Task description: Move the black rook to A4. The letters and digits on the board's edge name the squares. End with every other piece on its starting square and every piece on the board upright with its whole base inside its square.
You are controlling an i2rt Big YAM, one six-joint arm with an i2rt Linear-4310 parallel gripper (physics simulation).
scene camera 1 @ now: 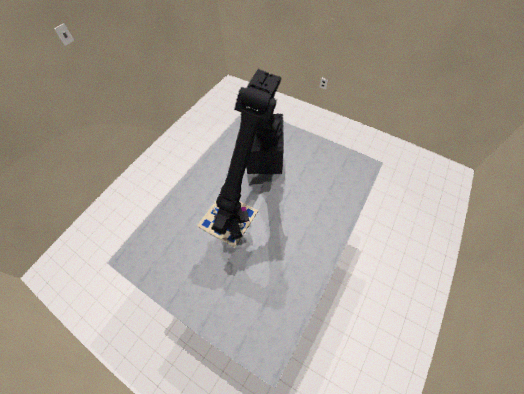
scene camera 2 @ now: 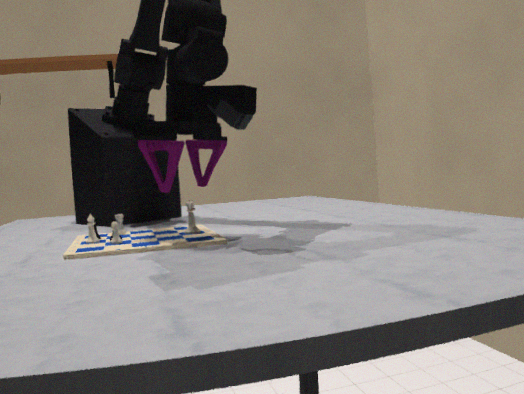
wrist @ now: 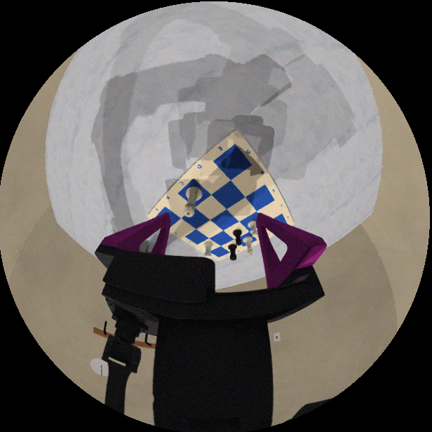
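Where they show: gripper, fingertip midpoint: [scene camera 2: 184, 189]; arm's base at its link origin: [scene camera 1: 268, 130] [scene camera 2: 128, 121].
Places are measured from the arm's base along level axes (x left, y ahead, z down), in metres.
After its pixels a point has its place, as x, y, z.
Observation:
The chessboard [scene camera 1: 201, 225] {-0.040, 0.516, 0.228} [scene camera 2: 107, 253] {0.000, 0.524, 0.231} [wrist: 212, 175] has blue and cream squares. My gripper [scene camera 2: 184, 188] {0.110, 0.437, 0.158} [wrist: 213, 217] is open and empty, its magenta fingers above the board. In the wrist view two upright black pieces, one [wrist: 237, 236] and another [wrist: 233, 251], stand near the board's lower corner; which is the rook is too small to tell. The tall white piece [scene camera 2: 191, 217] {0.118, 0.408, 0.203} [wrist: 191, 197] stands apart on a blue square. The arm hides much of the board in scene camera 1. The square A4 cannot be made out for certain.
Smaller white pieces stand close to the black ones: one [wrist: 253, 228], another [wrist: 249, 245] and a third [wrist: 208, 247]. In scene camera 2 a white bishop [scene camera 2: 91, 230] {-0.034, 0.425, 0.209} and a white pawn [scene camera 2: 116, 232] {0.006, 0.453, 0.212} stand at the board's left. The black base block [scene camera 2: 132, 180] {0.008, 0.105, 0.141} stands behind the board.

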